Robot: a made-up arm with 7 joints. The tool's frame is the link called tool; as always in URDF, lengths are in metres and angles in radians.
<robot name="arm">
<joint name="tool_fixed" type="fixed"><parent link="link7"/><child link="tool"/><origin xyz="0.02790 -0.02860 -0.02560" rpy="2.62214 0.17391 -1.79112"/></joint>
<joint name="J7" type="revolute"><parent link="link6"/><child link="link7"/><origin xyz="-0.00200 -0.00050 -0.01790" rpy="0.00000 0.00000 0.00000"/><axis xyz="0 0 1"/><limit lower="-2.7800" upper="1.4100"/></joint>
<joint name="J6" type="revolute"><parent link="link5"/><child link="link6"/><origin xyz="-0.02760 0.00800 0.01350" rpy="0.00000 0.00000 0.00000"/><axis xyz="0 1 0"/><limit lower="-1.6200" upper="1.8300"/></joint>
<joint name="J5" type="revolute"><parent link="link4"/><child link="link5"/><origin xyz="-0.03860 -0.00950 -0.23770" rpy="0.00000 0.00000 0.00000"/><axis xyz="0 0 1"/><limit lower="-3.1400" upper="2.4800"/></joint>
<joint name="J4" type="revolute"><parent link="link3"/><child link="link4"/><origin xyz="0.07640 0.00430 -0.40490" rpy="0.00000 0.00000 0.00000"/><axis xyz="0 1 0"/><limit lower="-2.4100" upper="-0.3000"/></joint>
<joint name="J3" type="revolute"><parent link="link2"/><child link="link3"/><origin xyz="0.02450 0.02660 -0.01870" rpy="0.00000 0.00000 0.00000"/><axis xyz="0 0 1"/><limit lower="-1.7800" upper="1.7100"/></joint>
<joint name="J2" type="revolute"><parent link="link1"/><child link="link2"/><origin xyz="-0.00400 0.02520 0.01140" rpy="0.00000 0.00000 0.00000"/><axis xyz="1 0 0"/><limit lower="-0.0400" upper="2.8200"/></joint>
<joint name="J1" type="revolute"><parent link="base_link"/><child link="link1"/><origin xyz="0.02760 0.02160 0.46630" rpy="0.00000 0.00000 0.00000"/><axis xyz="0 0.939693 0.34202"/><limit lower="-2.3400" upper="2.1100"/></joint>
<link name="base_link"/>
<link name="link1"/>
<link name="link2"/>
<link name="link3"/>
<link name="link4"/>
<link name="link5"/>
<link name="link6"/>
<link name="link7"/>
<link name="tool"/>
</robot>
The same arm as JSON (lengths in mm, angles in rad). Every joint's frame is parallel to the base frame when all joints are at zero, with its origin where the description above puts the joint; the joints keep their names.
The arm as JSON. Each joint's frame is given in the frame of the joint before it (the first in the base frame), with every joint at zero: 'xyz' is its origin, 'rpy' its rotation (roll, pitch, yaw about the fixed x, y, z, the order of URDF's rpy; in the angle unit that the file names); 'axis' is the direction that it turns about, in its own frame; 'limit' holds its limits. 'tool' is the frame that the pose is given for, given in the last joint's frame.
{"units": {"length": "mm", "angle": "rad"}, "joints": [
  {"name": "J1", "type": "revolute", "origin": {"xyz": [27.6, 21.6, 466.3], "rpy": [0.0, 0.0, 0.0]}, "axis": [0.0, 0.9397, 0.342], "limit": {"lower": -2.34, "upper": 2.11}},
  {"name": "J2", "type": "revolute", "origin": {"xyz": [-4.0, 25.2, 11.4], "rpy": [0.0, 0.0, 0.0]}, "axis": [1.0, 0.0, 0.0], "limit": {"lower": -0.04, "upper": 2.82}},
  {"name": "J3", "type": "revolute", "origin": {"xyz": [24.5, 26.6, -18.7], "rpy": [0.0, 0.0, 0.0]}, "axis": [0.0, 0.0, 1.0], "limit": {"lower": -1.78, "upper": 1.71}},
  {"name": "J4", "type": "revolute", "origin": {"xyz": [76.4, 4.3, -404.9], "rpy": [0.0, 0.0, 0.0]}, "axis": [0.0, 1.0, 0.0], "limit": {"lower": -2.41, "upper": -0.3}},
  {"name": "J5", "type": "revolute", "origin": {"xyz": [-38.6, -9.5, -237.7], "rpy": [0.0, 0.0, 0.0]}, "axis": [0.0, 0.0, 1.0], "limit": {"lower": -3.14, "upper": 2.48}},
  {"name": "J6", "type": "revolute", "origin": {"xyz": [-27.6, 8.0, 13.5], "rpy": [0.0, 0.0, 0.0]}, "axis": [0.0, 1.0, 0.0], "limit": {"lower": -1.62, "upper": 1.83}},
  {"name": "J7", "type": "revolute", "origin": {"xyz": [-2.0, -0.5, -17.9], "rpy": [0.0, 0.0, 0.0]}, "axis": [0.0, 0.0, 1.0], "limit": {"lower": -2.78, "upper": 1.41}}
], "tool": {"origin": {"xyz": [27.9, -28.6, -25.6], "rpy": [2.6221, 0.1739, -1.7911]}}}

